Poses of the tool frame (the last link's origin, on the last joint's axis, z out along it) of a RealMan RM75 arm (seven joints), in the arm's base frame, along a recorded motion.
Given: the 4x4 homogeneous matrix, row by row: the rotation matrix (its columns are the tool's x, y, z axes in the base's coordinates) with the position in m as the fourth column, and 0 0 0 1 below. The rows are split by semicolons.
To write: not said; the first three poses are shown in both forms.
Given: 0.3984, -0.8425, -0.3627, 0.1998; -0.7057, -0.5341, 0.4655, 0.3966; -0.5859, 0.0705, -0.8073, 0.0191; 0, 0, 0, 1
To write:
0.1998, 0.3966, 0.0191
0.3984, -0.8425, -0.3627
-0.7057, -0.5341, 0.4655
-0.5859, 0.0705, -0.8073

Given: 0.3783, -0.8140, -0.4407, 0.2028; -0.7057, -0.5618, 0.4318, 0.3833; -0.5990, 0.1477, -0.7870, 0.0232; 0, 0, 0, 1
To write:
0.2028, 0.3833, 0.0232
0.3783, -0.8140, -0.4407
-0.7057, -0.5618, 0.4318
-0.5990, 0.1477, -0.7870

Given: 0.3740, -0.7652, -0.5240, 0.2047; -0.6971, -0.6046, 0.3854, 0.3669; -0.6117, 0.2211, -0.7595, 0.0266; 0, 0, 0, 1
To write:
0.2047, 0.3669, 0.0266
0.3740, -0.7652, -0.5240
-0.6971, -0.6046, 0.3854
-0.6117, 0.2211, -0.7595

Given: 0.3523, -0.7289, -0.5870, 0.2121; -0.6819, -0.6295, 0.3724, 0.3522; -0.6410, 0.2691, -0.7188, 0.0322; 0, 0, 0, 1
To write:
0.2121, 0.3522, 0.0322
0.3523, -0.7289, -0.5870
-0.6819, -0.6295, 0.3724
-0.6410, 0.2691, -0.7188

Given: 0.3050, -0.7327, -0.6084, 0.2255; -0.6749, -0.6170, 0.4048, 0.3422; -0.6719, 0.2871, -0.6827, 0.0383; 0, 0, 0, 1
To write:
0.2255, 0.3422, 0.0383
0.3050, -0.7327, -0.6084
-0.6749, -0.6170, 0.4048
-0.6719, 0.2871, -0.6827

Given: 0.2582, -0.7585, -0.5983, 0.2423; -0.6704, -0.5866, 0.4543, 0.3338; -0.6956, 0.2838, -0.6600, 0.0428; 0, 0, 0, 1
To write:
0.2423, 0.3338, 0.0428
0.2582, -0.7585, -0.5983
-0.6704, -0.5866, 0.4543
-0.6956, 0.2838, -0.6600

